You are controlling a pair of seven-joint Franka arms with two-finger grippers.
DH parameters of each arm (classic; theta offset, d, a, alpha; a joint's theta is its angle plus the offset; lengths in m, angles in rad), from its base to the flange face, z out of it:
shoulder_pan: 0 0.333 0 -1.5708
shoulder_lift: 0 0 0 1.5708
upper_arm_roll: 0 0.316 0.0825 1.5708
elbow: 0 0 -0.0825 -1.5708
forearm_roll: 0 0.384 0 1.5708
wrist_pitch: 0 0 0.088 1.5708
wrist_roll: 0 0.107 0 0
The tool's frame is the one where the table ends.
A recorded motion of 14 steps. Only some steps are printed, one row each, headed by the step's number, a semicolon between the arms.
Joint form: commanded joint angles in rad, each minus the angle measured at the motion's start. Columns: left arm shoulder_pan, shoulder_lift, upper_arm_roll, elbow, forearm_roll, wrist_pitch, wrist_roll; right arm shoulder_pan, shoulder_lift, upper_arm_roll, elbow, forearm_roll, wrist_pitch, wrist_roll.
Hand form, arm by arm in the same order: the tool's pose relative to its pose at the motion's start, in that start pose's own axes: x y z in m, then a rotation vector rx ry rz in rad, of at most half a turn. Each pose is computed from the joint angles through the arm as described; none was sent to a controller.
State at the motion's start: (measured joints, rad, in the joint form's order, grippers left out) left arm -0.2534 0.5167 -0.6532 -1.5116 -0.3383 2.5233 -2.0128; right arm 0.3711 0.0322 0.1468 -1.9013 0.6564 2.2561 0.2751
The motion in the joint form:
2: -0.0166 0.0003 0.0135 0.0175 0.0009 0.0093 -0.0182; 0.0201 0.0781 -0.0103 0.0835 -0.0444 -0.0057 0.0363
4: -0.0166 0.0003 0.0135 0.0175 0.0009 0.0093 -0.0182; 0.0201 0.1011 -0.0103 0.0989 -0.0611 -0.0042 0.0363
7: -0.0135 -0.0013 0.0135 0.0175 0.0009 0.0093 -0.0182; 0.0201 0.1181 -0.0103 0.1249 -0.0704 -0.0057 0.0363
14: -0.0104 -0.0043 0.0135 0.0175 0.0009 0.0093 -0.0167; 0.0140 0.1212 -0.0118 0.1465 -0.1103 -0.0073 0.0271
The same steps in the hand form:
2: -0.0068 0.0022 -0.0031 -0.0183 -0.0091 -0.0092; 0.0173 -0.0093 0.0154 -0.0225 -0.0016 0.0020
4: -0.0068 0.0022 -0.0031 -0.0183 -0.0091 -0.0092; 0.0226 -0.0074 0.0223 -0.0363 -0.0025 -0.0038
7: -0.0061 0.0036 -0.0049 -0.0216 -0.0092 -0.0103; 0.0280 -0.0110 0.0225 -0.0364 0.0035 -0.0126
14: -0.0061 0.0049 -0.0074 -0.0259 -0.0095 -0.0090; 0.0341 -0.0135 0.0142 -0.0560 0.0281 -0.0486

